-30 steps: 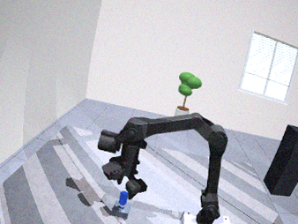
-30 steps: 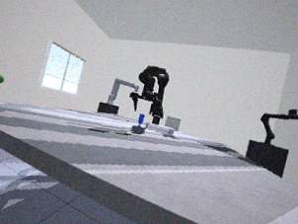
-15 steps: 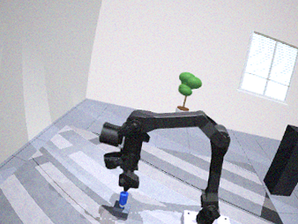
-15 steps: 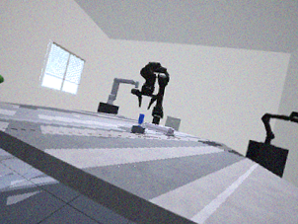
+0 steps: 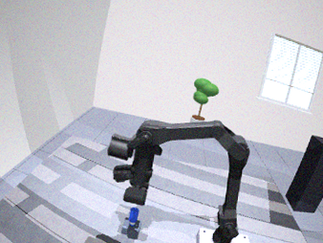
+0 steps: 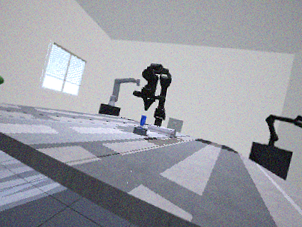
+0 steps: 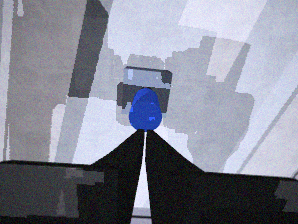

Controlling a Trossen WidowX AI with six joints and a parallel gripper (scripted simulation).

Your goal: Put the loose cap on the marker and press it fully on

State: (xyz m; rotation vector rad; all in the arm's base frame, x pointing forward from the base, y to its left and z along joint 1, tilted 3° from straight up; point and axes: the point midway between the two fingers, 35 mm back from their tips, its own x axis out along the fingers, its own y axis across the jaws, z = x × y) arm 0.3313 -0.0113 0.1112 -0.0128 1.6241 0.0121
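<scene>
Now: gripper tip 60 mm above the blue cap. From my gripper tip the other things lie so: holder block: 120 mm below.
</scene>
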